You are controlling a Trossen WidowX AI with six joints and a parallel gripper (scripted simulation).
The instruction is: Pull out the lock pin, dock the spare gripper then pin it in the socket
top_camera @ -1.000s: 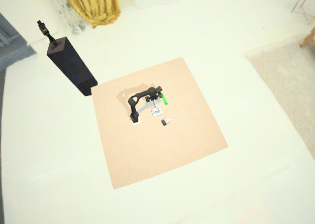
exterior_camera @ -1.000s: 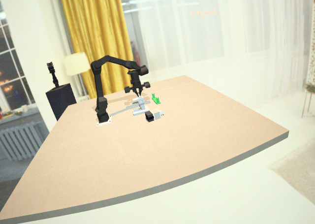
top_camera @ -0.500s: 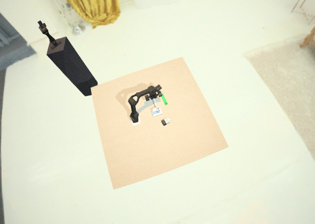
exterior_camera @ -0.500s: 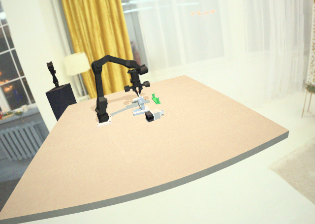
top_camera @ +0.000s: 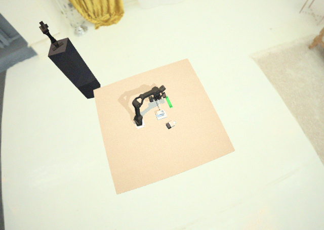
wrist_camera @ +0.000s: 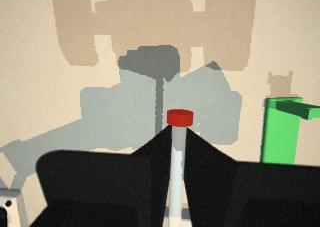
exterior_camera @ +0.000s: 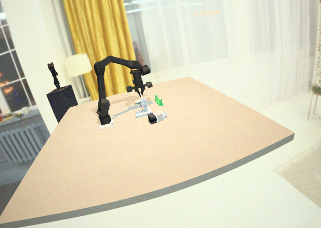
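Right now the green cradle is 120 mm ahead of my gripper tip, 30 mm to the right of it and 40 mm below it. The rest, counted from my gripper tip: spare gripper: 110 mm ahead, 300 mm to the right, 40 mm below; then grey mount: 20 mm ahead, 170 mm to the right, 10 mm below.
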